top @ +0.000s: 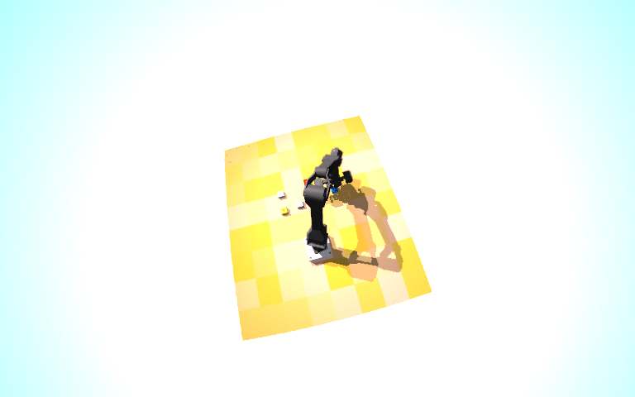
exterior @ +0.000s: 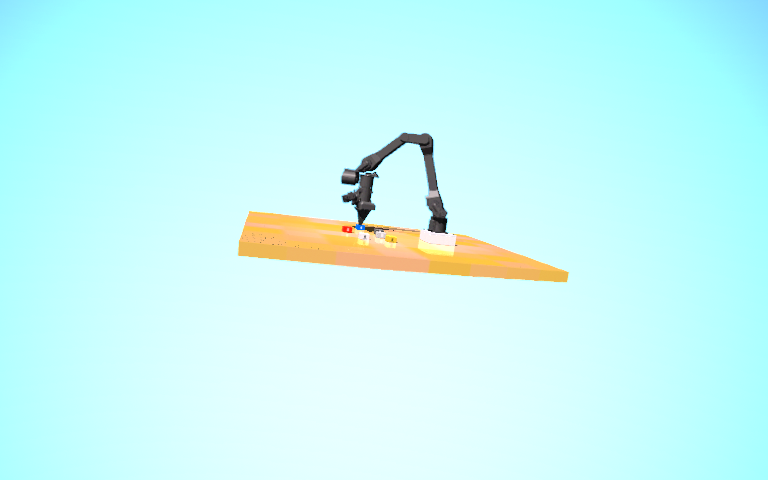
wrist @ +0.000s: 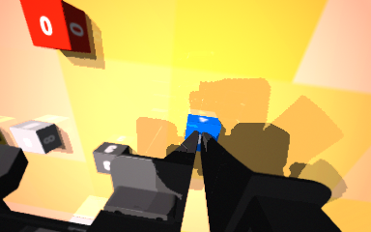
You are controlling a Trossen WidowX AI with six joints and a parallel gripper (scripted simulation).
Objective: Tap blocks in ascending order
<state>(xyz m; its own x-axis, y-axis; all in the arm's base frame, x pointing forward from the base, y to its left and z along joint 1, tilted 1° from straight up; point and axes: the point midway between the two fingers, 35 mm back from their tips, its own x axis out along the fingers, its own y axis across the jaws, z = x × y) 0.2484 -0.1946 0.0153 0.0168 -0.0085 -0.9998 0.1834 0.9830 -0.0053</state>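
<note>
The blue block is 10 mm below my gripper tip. The rest, counted from my gripper tip: yellow block (280 mm to the left, 10 mm below); red block (110 mm to the left, 100 mm ahead, 10 mm below).
</note>
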